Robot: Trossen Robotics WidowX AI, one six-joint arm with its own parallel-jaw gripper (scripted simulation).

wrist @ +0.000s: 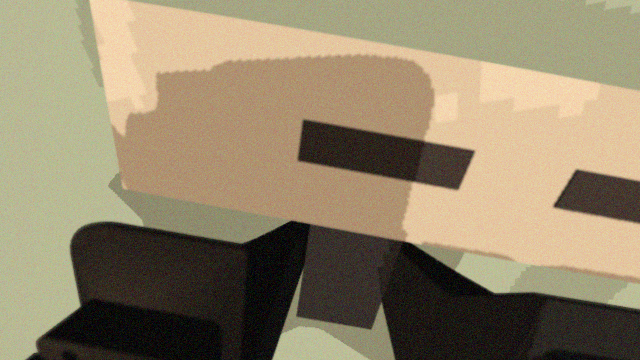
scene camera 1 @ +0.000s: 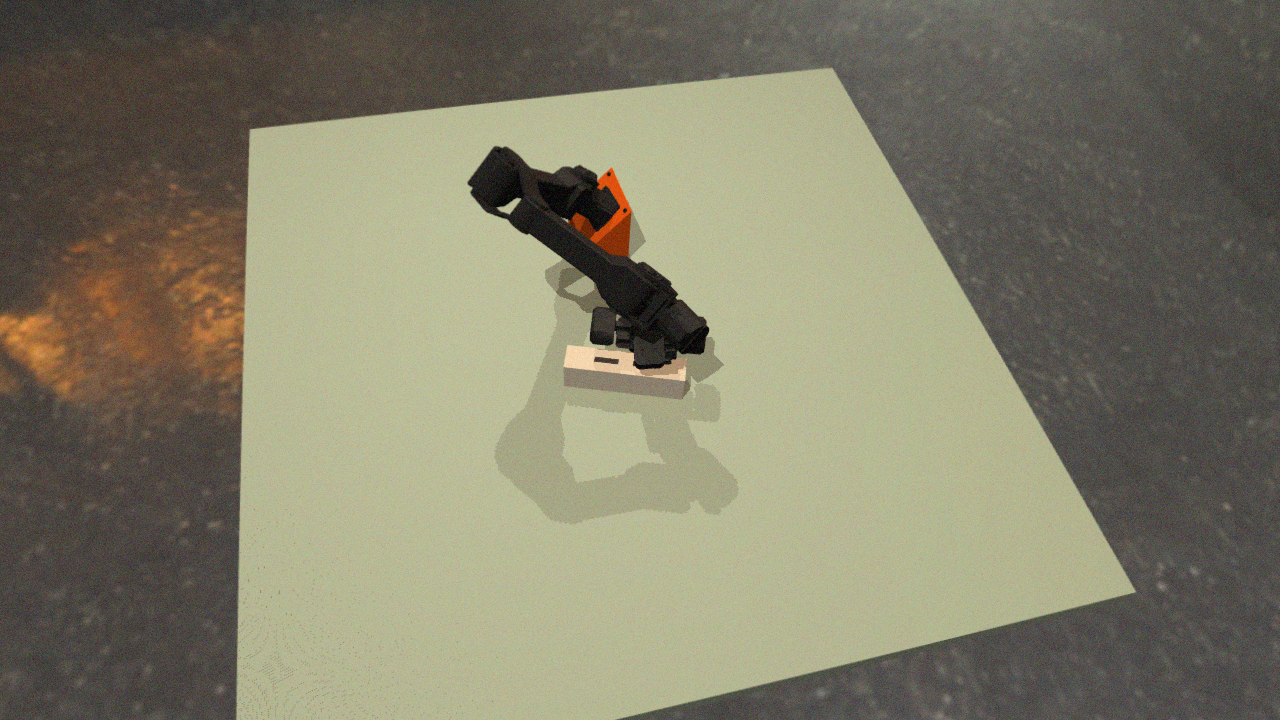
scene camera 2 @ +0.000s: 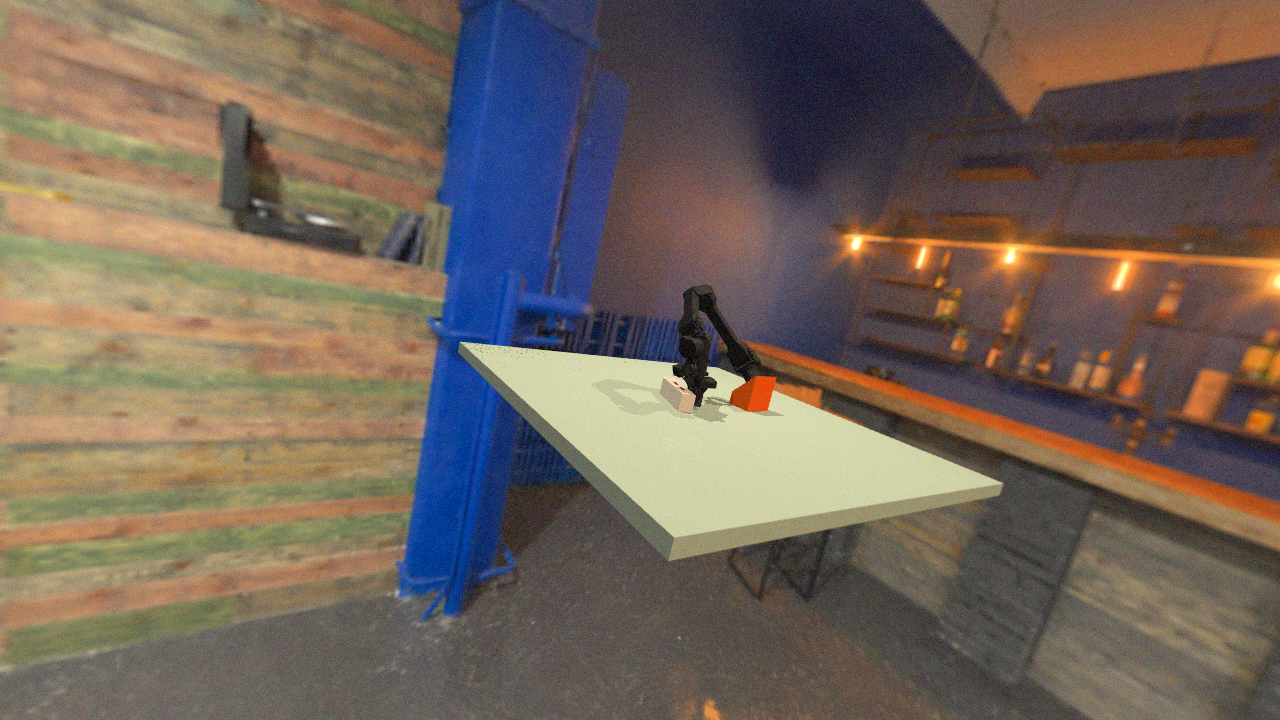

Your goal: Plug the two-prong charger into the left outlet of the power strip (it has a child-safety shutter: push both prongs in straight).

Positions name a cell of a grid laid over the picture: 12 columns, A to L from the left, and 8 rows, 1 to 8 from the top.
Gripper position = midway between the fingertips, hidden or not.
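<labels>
My gripper is visible in scene camera 1 (G4), scene camera 2 (G5) and the wrist view (G6).
</labels>
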